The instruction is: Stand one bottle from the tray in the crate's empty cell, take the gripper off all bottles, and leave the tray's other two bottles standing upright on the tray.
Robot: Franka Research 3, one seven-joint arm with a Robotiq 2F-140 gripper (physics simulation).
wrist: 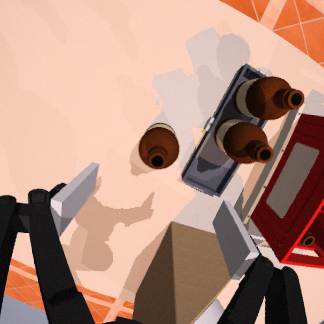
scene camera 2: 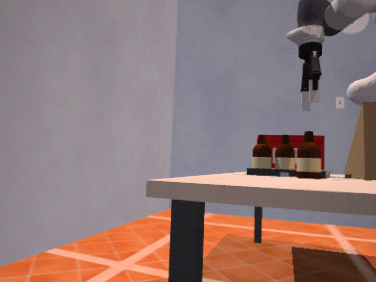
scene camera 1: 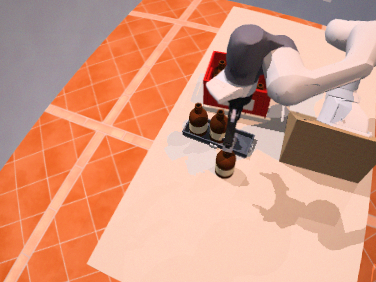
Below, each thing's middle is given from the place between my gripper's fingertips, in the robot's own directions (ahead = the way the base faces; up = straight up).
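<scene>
My gripper is now 16 cm above the brown bottle (scene camera 2: 308, 153) and 1 cm to the right of it.
</scene>
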